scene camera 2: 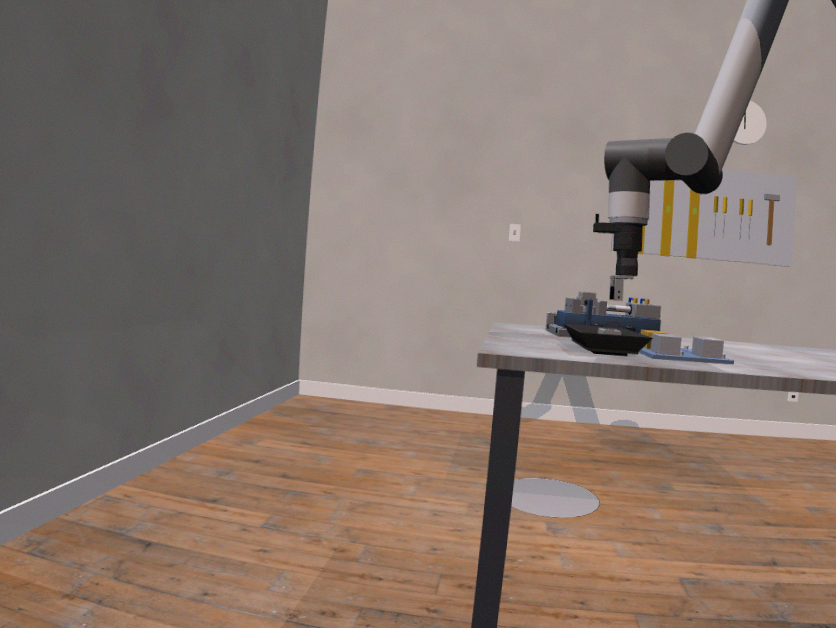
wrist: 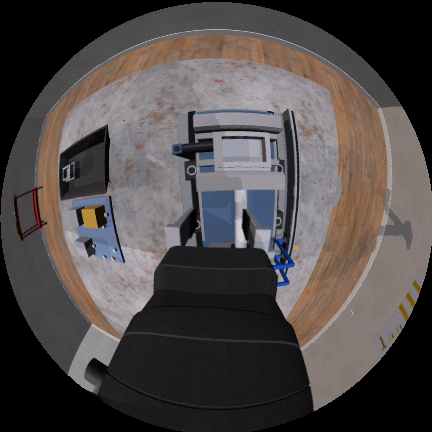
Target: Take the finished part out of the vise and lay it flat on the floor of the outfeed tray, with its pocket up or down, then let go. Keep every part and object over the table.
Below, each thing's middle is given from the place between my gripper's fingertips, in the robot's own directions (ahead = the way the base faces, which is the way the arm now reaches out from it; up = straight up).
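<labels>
The blue plate [wrist: 105, 239] is 14 cm behind my hand, 31 cm to the left of it and 10 cm below it. As for the blue vise [scene camera 2: 640, 324], I see it 2 cm ahead of my hand, 2 cm to the right and 6 cm below. Going by their middles, the vise is the nearest to my hand of the things named here.
</labels>
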